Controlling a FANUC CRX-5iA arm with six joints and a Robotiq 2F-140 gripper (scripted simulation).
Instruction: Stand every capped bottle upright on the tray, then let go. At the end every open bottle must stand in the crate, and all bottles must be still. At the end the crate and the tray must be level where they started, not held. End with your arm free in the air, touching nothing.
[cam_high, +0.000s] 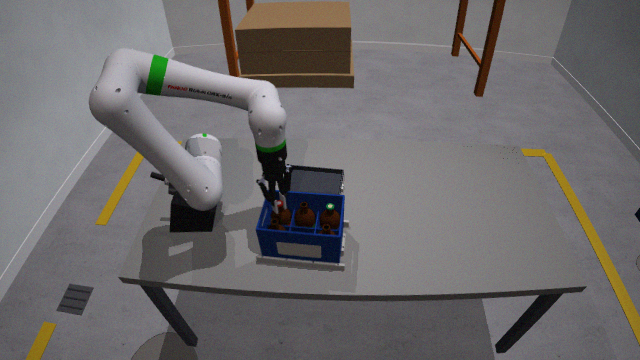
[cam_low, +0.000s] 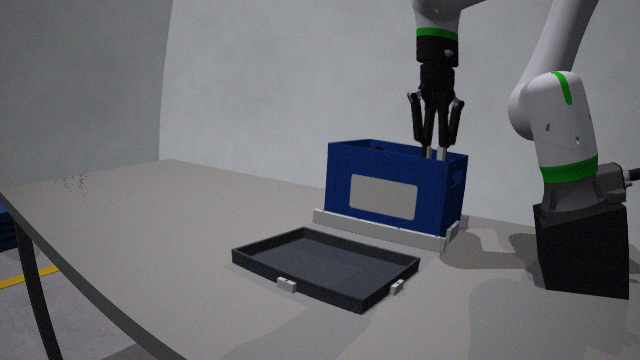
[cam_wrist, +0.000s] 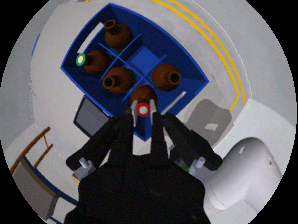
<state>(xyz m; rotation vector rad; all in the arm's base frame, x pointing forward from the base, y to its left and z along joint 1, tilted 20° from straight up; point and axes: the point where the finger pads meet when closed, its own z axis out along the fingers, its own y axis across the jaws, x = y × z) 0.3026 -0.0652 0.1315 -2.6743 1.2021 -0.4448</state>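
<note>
Right now the glass bottle is 90 mm ahead of my hand and 80 mm below it. From my hand the other things lie so: blue crate 90 mm ahead, 80 mm below, 50 mm to the right; tray 250 mm to the left, 150 mm below, 90 mm ahead.
</note>
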